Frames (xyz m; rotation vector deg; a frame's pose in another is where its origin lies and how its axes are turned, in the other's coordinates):
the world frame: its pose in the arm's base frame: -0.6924 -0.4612 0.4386 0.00 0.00 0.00
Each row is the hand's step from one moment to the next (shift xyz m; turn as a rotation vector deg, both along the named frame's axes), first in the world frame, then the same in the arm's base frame.
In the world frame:
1: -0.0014 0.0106 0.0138 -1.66 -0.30 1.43
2: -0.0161 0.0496 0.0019 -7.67 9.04 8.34
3: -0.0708 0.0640 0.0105 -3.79 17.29 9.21
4: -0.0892 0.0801 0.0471 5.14 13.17 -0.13
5: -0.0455 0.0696 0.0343 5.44 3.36 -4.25
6: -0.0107 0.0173 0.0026 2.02 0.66 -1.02
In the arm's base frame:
1: -0.0014 0.0106 0.0138 -1.66 -0.30 1.43
2: -0.0161 0.0496 0.0019 -7.67 9.04 8.34
3: -0.0708 0.0640 0.0105 -3.79 17.29 9.21
4: -0.0892 0.0801 0.0471 5.14 13.17 -0.13
5: -0.0455 0.0696 0.0343 5.44 3.36 -4.25
6: -0.0107 0.0173 0.0026 2.02 0.66 -1.02

